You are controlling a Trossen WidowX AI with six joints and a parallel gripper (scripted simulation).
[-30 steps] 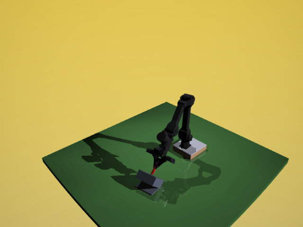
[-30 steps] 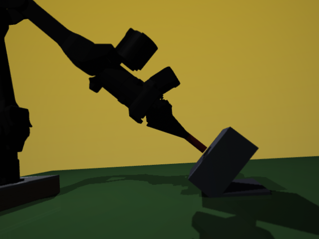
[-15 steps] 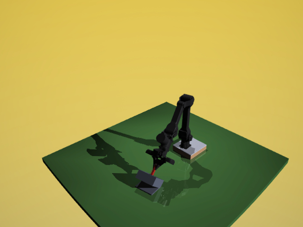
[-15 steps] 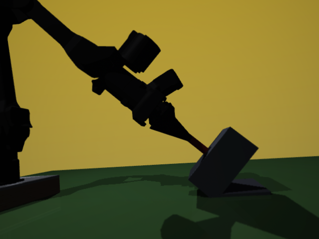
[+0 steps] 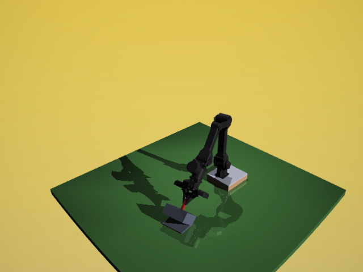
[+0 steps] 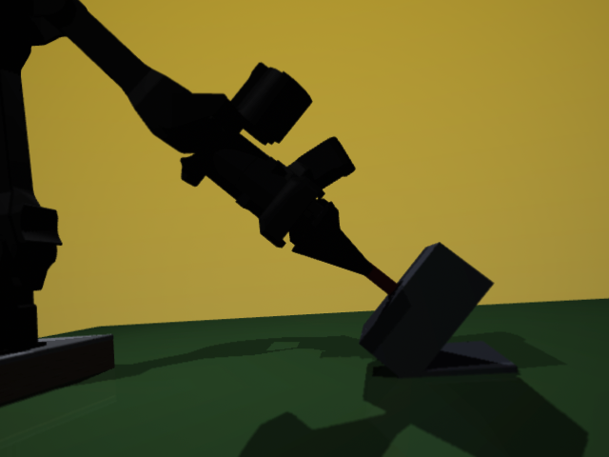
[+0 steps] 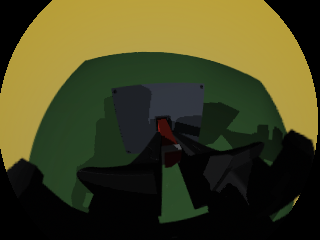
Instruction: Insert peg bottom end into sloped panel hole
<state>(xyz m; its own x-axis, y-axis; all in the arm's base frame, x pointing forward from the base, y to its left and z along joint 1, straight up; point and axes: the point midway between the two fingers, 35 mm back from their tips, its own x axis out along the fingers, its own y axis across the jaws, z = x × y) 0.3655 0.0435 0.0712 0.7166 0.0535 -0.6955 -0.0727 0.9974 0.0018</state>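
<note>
My gripper tip is 40 mm short of the dark grey sloped panel and 40 mm above it. Also, from my gripper tip: flat foot 90 mm below, 60 mm ahead; red peg 10 mm behind, 10 mm above.
</note>
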